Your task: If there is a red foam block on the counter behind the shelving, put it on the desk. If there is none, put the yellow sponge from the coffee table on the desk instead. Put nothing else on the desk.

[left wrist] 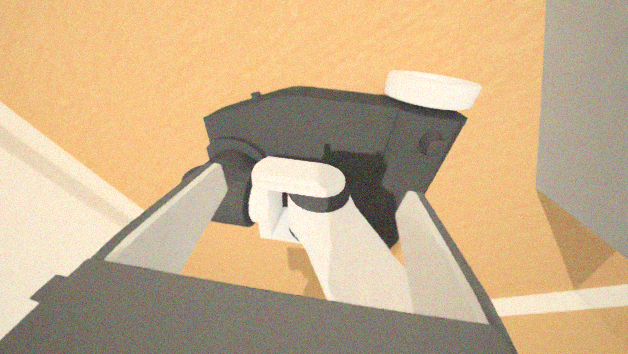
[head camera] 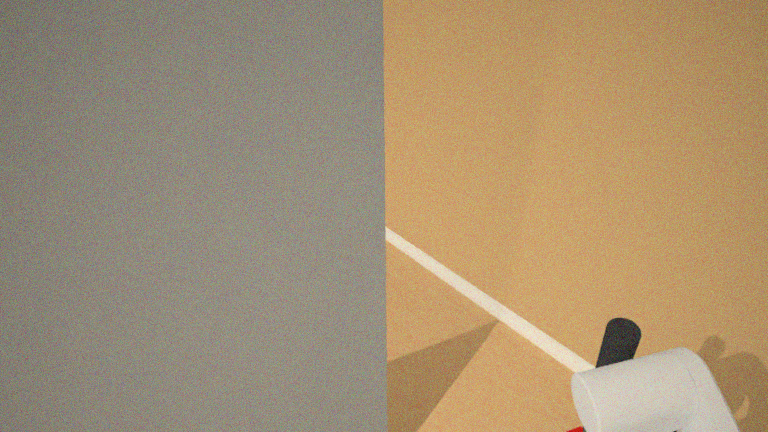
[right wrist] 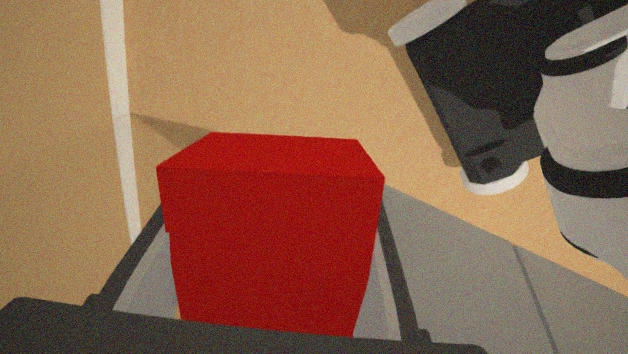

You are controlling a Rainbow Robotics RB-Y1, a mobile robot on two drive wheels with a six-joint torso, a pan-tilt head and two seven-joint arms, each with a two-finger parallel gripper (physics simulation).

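Frame: origin at the robot's base, x ahead, y left, z up, level; centimetres.
Where they show: left gripper, fingertip midpoint: (left wrist: 311,189); right gripper, fingertip midpoint: (right wrist: 283,196).
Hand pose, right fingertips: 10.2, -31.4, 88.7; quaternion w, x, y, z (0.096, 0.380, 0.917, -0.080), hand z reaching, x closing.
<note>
Things, the pixels of their top centre, and the offset from my right fingertips, as dx, dy, dz. "*": a spot on its surface instead.
- red foam block at a spot on its surface: (right wrist: 272,250) * -1.3, -0.1, +3.5
- small red sliver at a spot on its surface: (head camera: 575,429) * +4.9, +3.5, +4.8
A red foam block (right wrist: 272,250) is held between the fingers of my right gripper (right wrist: 283,196), which is shut on it; the block covers much of the gap between them. In the head view, a small red sliver (head camera: 575,429) shows at the bottom edge under my white right arm (head camera: 644,392). My left gripper (left wrist: 311,189) is open, with no object between its fingers; the robot's own dark base and white arm links show beyond them. The desk, the counter, the coffee table and the yellow sponge cannot be made out in these views.
A tall grey panel (head camera: 193,214) (left wrist: 585,110) (right wrist: 465,280) stands close by, filling the left half of the head view. Orange-tan floor (head camera: 563,134) lies beside it, with a white line (head camera: 472,292) across. A pale surface (left wrist: 45,215) lies at the left of the left wrist view.
</note>
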